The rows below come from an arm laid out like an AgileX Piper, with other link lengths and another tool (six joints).
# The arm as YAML. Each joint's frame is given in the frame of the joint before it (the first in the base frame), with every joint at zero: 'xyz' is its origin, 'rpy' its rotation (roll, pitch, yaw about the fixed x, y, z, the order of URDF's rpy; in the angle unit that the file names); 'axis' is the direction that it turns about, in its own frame. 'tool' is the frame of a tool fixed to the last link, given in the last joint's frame.
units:
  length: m
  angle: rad
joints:
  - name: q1
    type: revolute
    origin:
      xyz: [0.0, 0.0, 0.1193]
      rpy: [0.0, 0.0, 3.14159]
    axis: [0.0, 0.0, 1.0]
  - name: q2
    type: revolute
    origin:
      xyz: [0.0, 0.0, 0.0]
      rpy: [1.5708, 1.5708, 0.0]
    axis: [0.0, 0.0, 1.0]
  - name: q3
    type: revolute
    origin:
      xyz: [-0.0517, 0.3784, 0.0]
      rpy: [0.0, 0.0, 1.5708]
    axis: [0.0, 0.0, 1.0]
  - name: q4
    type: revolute
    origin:
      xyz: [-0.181, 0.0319, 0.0]
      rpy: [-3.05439, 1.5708, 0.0]
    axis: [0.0, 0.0, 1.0]
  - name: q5
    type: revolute
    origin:
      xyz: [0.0, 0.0, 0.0]
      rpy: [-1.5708, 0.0, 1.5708]
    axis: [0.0, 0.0, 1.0]
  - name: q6
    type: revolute
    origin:
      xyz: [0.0, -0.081, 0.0]
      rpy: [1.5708, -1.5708, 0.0]
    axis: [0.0, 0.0, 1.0]
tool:
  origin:
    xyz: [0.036, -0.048, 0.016]
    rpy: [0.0, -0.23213, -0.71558]
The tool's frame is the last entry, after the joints.
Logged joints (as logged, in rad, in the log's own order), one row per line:
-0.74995 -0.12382 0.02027 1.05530 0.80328 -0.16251
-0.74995 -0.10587 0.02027 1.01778 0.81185 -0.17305
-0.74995 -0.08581 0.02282 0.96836 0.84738 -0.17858
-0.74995 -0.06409 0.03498 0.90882 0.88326 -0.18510
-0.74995 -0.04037 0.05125 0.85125 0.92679 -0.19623
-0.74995 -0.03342 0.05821 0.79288 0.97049 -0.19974
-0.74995 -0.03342 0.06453 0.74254 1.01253 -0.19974
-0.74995 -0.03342 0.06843 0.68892 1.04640 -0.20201
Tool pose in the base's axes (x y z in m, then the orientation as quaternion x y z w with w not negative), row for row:
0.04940 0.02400 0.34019 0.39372 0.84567 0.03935 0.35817
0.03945 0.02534 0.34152 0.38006 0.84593 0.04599 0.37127
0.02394 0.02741 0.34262 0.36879 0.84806 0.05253 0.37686
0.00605 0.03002 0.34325 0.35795 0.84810 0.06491 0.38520
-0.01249 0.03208 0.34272 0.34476 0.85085 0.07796 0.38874
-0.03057 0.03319 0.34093 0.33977 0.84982 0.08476 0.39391
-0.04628 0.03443 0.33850 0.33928 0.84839 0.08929 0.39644
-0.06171 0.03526 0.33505 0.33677 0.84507 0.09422 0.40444
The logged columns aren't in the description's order. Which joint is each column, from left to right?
Columns, left to right: q3, q1, q4, q2, q5, q6.
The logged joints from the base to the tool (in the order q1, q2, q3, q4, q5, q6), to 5 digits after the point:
-0.12382 1.05530 -0.74995 0.02027 0.80328 -0.16251
-0.10587 1.01778 -0.74995 0.02027 0.81185 -0.17305
-0.08581 0.96836 -0.74995 0.02282 0.84738 -0.17858
-0.06409 0.90882 -0.74995 0.03498 0.88326 -0.18510
-0.04037 0.85125 -0.74995 0.05125 0.92679 -0.19623
-0.03342 0.79288 -0.74995 0.05821 0.97049 -0.19974
-0.03342 0.74254 -0.74995 0.06453 1.01253 -0.19974
-0.03342 0.68892 -0.74995 0.06843 1.04640 -0.20201

